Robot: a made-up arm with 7 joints. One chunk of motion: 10 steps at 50 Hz.
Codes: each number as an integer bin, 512 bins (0 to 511) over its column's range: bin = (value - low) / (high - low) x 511, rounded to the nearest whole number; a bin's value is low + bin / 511 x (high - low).
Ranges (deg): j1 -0.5..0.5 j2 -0.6..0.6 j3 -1..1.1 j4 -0.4..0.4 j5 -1.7..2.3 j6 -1.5..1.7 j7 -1.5..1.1
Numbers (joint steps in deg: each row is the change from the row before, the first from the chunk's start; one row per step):
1: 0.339 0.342 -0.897 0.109 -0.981 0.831 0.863
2: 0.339 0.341 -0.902 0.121 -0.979 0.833 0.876
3: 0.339 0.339 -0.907 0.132 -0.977 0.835 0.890
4: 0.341 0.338 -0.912 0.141 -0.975 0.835 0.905
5: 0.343 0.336 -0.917 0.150 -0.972 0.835 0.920
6: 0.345 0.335 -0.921 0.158 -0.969 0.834 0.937
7: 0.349 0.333 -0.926 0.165 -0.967 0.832 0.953
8: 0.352 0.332 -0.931 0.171 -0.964 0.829 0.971
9: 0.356 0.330 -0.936 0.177 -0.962 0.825 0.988
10: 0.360 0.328 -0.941 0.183 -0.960 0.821 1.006
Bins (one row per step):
1: 429 401 25 325 92 372 464
2: 429 401 24 333 92 373 467
3: 429 400 23 340 92 373 470
4: 430 399 21 346 93 373 473
5: 431 399 20 351 93 373 476
6: 432 398 19 356 93 373 479
7: 434 397 18 361 94 372 482
8: 435 397 17 365 94 372 486
9: 437 396 16 369 94 371 489
10: 439 395 14 372 95 371 493

